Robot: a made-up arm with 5 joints.
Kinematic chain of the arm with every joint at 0, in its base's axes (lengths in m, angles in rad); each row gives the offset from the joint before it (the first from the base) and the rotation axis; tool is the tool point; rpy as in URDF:
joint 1: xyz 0.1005 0 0.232 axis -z
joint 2: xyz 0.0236 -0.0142 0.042 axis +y
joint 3: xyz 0.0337 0 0.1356 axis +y
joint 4: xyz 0.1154 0 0.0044 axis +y
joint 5: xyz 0.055 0.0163 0 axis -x
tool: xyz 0 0 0 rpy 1.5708 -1.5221 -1.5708
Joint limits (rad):
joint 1: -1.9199..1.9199
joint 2: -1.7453..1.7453
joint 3: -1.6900..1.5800
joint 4: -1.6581..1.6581
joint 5: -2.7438..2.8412
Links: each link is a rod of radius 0.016 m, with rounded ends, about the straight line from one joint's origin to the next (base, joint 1, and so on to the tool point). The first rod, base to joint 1, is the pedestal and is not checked.
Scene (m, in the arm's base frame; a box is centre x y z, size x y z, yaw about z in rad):
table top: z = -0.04
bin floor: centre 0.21 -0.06 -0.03 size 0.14 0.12 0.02 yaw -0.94
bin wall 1: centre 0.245 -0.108 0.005 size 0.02 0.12 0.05 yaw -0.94
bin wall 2: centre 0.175 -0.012 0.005 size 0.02 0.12 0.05 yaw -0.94
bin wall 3: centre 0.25 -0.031 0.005 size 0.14 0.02 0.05 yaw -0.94
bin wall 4: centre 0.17 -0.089 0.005 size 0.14 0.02 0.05 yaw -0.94
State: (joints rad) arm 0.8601 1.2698 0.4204 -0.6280 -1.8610
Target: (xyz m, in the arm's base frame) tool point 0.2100 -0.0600 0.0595
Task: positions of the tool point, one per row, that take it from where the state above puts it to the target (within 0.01 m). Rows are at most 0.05 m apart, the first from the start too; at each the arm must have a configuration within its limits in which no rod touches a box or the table.
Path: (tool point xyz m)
1: 0.2222 -0.0976 0.0870
2: 0.2100 -0.0600 0.0595

